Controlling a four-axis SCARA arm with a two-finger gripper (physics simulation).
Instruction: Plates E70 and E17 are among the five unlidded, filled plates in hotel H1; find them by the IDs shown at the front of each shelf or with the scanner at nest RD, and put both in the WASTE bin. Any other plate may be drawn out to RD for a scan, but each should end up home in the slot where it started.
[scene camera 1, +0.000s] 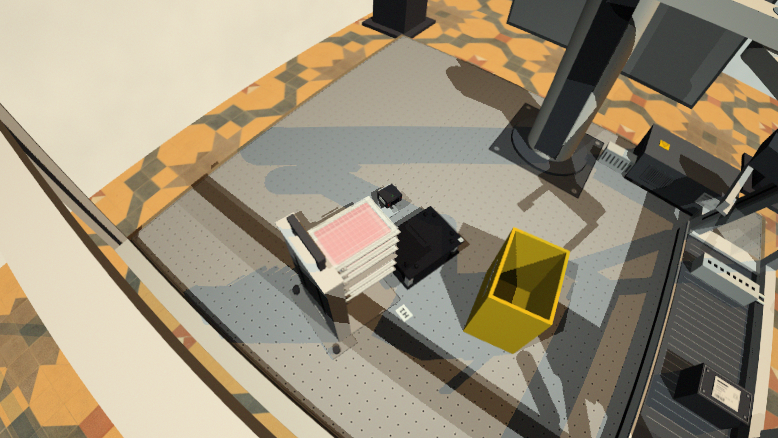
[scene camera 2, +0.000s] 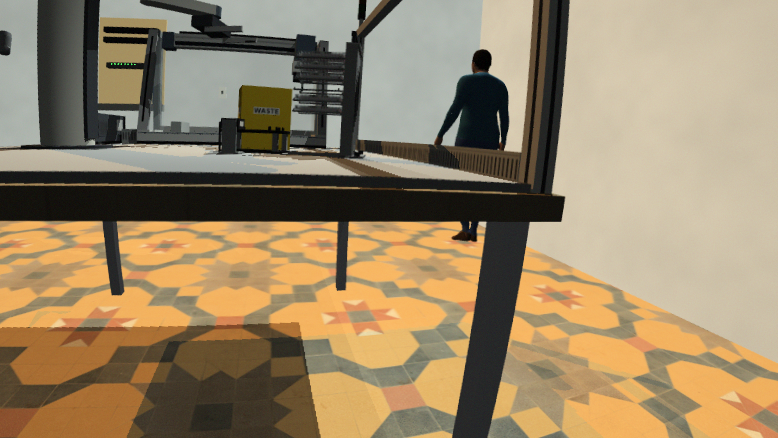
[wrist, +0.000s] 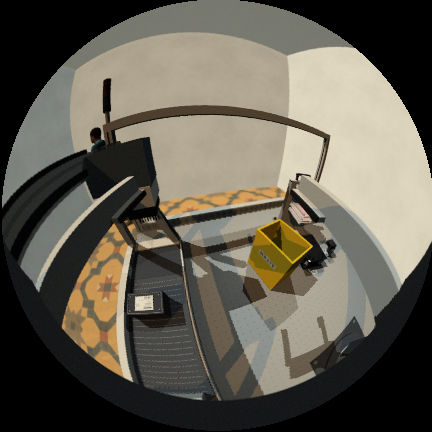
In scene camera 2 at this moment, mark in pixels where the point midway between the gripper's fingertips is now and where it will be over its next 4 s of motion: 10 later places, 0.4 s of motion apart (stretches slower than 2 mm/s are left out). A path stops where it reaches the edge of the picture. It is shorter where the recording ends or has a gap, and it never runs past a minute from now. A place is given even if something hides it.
The gripper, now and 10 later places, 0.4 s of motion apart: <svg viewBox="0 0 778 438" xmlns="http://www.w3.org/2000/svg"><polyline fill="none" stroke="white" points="249,34 247,32 245,31 242,30 240,28 236,25 239,28 268,52 276,60 274,83 274,91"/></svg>
